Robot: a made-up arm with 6 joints. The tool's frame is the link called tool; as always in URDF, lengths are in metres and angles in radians. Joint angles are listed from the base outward.
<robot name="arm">
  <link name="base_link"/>
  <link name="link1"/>
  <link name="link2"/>
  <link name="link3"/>
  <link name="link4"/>
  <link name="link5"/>
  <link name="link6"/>
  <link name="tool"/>
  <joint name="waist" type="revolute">
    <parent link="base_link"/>
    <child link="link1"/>
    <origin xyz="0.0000 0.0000 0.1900"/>
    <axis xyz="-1 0 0"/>
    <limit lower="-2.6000" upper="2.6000"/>
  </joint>
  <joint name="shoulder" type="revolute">
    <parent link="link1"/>
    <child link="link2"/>
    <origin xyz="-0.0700 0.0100 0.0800"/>
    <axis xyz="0 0 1"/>
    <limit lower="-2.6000" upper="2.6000"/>
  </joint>
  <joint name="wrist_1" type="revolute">
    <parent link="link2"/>
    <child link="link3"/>
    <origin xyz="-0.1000 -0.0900 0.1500"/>
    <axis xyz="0 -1 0"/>
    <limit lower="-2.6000" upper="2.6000"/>
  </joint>
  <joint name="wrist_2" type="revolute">
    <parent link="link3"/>
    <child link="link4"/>
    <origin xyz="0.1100 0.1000 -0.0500"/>
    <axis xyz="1 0 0"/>
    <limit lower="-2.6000" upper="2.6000"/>
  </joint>
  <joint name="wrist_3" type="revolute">
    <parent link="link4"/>
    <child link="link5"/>
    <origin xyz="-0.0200 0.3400 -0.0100"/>
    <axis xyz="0 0 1"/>
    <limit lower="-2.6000" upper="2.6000"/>
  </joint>
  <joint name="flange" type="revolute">
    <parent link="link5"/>
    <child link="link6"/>
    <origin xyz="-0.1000 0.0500 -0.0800"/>
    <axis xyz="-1 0 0"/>
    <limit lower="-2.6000" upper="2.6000"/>
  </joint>
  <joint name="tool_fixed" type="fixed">
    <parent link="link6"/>
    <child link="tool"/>
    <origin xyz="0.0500 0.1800 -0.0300"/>
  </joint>
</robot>
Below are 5 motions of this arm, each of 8 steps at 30 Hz.
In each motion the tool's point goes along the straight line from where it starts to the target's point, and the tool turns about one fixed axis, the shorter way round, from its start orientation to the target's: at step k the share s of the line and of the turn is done. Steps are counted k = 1, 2, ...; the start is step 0. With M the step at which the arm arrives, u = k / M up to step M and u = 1 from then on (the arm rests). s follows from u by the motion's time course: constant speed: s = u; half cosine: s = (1 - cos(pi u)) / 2; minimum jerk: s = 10 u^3 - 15 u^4 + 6 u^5.
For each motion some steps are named. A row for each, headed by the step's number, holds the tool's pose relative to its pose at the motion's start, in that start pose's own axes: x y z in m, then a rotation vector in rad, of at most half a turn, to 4 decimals.
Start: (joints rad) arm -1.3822 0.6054 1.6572 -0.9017 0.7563 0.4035
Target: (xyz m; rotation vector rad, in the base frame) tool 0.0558 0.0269 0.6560 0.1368 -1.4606 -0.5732
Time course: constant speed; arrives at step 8
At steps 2, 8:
2: -0.0160 0.0085 0.0502 0.0902 -0.0602 0.0379
8: -0.0640 0.0339 0.2008 0.3608 -0.2410 0.1514

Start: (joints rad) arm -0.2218 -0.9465 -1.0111 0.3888 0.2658 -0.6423
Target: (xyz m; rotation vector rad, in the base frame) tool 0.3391 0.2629 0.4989 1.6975 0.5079 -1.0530
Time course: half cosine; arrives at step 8
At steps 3, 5, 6, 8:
3: 0.0128 -0.0189 -0.0115 0.0126 0.0011 -0.0085
5: 0.0287 -0.0424 -0.0259 0.0281 0.0025 -0.0190
6: 0.0355 -0.0524 -0.0319 0.0347 0.0031 -0.0235
8: 0.0416 -0.0614 -0.0374 0.0407 0.0036 -0.0275

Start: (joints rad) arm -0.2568 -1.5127 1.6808 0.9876 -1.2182 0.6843
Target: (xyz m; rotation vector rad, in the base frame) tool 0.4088 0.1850 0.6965 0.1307 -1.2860 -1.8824
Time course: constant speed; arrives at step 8
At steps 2, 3, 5, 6, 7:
2: 0.0035 0.0096 -0.0149 0.0385 -0.0695 -0.0102
3: 0.0053 0.0145 -0.0224 0.0577 -0.1043 -0.0153
5: 0.0088 0.0241 -0.0374 0.0962 -0.1738 -0.0255
6: 0.0105 0.0289 -0.0448 0.1155 -0.2086 -0.0306
7: 0.0123 0.0338 -0.0523 0.1347 -0.2434 -0.0356

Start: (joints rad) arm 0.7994 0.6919 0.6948 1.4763 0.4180 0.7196
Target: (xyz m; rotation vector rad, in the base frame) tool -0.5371 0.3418 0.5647 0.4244 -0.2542 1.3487
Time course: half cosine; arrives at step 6
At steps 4, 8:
4: -0.0145 -0.0061 0.0120 0.0879 -0.0016 0.0837
8: -0.0193 -0.0081 0.0160 0.1172 -0.0021 0.1116

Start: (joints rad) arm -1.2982 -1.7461 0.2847 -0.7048 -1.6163 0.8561
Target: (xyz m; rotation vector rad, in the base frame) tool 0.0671 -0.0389 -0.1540 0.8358 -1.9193 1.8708
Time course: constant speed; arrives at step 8
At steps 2, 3, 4, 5, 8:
2: 0.0039 -0.0054 0.0341 0.0485 0.0843 -0.0059
3: 0.0058 -0.0081 0.0511 0.0727 0.1265 -0.0089
4: 0.0078 -0.0108 0.0681 0.0969 0.1686 -0.0118
5: 0.0097 -0.0135 0.0851 0.1211 0.2108 -0.0148
8: 0.0156 -0.0216 0.1362 0.1938 0.3373 -0.0236

